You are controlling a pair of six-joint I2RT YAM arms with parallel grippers.
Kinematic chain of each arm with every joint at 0, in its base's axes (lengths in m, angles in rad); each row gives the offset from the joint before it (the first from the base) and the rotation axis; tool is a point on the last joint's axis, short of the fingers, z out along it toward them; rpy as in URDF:
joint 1: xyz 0 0 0.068 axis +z
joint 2: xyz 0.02 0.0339 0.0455 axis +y
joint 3: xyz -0.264 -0.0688 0 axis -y
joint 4: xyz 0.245 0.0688 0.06 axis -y
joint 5: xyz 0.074 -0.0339 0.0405 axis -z
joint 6: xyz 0.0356 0 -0.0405 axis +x
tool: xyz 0 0 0 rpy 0 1.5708 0
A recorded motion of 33 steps. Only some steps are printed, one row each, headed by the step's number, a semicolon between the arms.
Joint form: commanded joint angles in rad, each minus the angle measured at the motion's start. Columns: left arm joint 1, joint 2, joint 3, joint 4, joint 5, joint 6; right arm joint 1, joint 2, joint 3, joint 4, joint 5, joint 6.
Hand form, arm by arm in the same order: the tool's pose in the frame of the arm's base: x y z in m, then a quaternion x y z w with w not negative. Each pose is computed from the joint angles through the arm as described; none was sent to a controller.
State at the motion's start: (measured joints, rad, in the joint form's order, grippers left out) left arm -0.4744 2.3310 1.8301 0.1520 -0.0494 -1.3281; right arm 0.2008 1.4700 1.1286 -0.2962 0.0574 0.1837
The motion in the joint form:
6: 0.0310 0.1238 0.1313 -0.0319 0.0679 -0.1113; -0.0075 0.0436 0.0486 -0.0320 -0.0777 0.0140
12: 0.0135 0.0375 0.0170 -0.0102 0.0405 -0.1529; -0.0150 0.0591 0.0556 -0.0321 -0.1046 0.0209
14: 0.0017 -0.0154 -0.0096 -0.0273 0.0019 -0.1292; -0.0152 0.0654 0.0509 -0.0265 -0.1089 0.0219
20: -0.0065 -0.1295 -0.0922 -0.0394 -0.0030 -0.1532; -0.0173 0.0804 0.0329 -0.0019 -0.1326 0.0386
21: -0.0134 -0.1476 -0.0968 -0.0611 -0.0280 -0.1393; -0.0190 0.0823 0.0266 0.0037 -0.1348 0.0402
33: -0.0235 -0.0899 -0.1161 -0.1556 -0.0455 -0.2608; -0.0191 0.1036 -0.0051 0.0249 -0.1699 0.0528
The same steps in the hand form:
6: 0.5149 -0.2453 0.1777 -0.38998 0.72817 -0.46009 0.32558; 0.3357 0.0665 0.2852 -0.00247 0.89906 0.09398 0.42762
12: 0.4955 -0.2457 0.1872 -0.40633 0.72122 -0.46098 0.31973; 0.3393 0.0655 0.2826 -0.00177 0.90078 0.10499 0.42140
14: 0.4862 -0.2467 0.2043 -0.40175 0.72068 -0.45301 0.33763; 0.3402 0.0657 0.2794 -0.00209 0.90191 0.10661 0.41857
20: 0.4659 -0.2410 0.2332 -0.40616 0.71184 -0.46394 0.33627; 0.3424 0.0663 0.2706 0.00145 0.90345 0.11940 0.41174
21: 0.4615 -0.2418 0.2384 -0.40588 0.71449 -0.45401 0.34444; 0.3425 0.0658 0.2684 0.00253 0.90397 0.12013 0.41037
33: 0.4588 -0.2455 0.1936 -0.46989 0.72879 -0.40820 0.28538; 0.3431 0.0671 0.2527 0.00177 0.91002 0.13551 0.39180

